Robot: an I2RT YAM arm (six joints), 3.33 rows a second.
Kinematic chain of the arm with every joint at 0, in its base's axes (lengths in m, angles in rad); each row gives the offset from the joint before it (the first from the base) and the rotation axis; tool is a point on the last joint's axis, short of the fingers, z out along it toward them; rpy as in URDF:
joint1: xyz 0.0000 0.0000 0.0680 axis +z
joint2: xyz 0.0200 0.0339 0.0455 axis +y
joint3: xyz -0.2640 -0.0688 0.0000 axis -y
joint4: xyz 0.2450 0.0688 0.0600 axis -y
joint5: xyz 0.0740 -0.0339 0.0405 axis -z
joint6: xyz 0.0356 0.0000 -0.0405 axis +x
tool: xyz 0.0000 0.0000 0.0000 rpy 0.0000 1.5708 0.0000
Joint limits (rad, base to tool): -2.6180..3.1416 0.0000..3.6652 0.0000..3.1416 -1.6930..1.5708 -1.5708..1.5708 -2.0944..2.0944
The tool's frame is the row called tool.
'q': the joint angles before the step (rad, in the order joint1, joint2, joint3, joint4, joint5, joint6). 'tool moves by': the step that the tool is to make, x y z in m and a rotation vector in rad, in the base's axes. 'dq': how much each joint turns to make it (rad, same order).
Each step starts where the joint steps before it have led.
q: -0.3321, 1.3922, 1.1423, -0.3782, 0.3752, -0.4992
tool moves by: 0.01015, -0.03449, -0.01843, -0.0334, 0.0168, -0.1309
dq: -0.0816, 0.0965, 0.0092, 0.0843, 0.0617, -0.0011
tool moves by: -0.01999, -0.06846, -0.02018, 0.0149, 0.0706, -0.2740
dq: -0.1949, 0.1053, 0.0465, -0.0267, 0.0752, 0.0366
